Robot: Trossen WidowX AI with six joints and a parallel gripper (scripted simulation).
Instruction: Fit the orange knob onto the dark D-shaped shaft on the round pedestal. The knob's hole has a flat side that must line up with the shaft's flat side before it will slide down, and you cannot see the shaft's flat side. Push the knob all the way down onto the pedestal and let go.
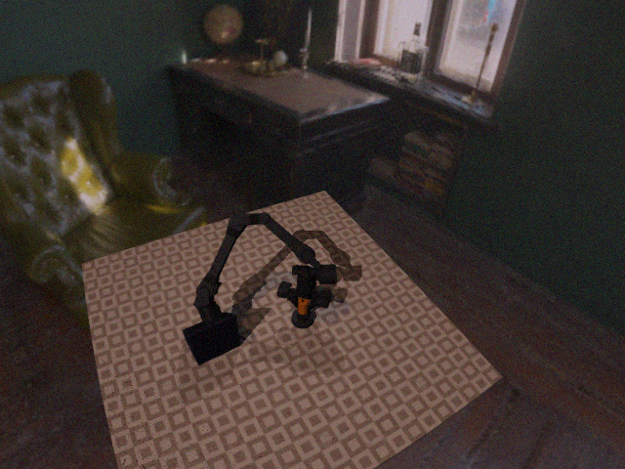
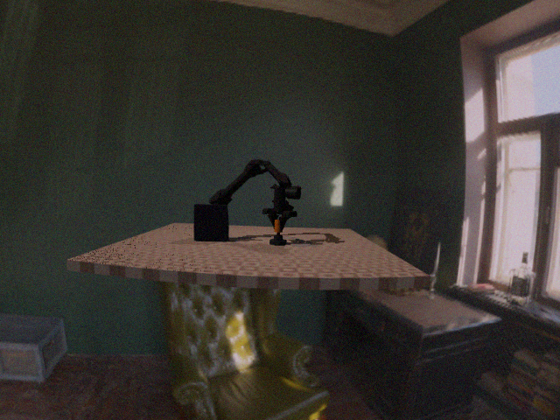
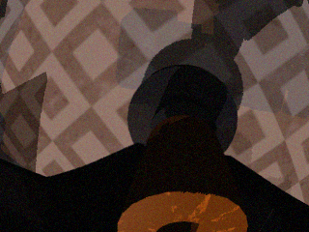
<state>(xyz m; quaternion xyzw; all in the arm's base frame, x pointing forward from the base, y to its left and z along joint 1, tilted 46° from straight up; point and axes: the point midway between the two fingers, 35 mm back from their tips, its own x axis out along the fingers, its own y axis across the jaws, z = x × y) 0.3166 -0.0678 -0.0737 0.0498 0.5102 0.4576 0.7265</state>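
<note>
The knob is 2 cm above my gripper tip. The rest, counted from my gripper tip: pedestal (4 cm below).
</note>
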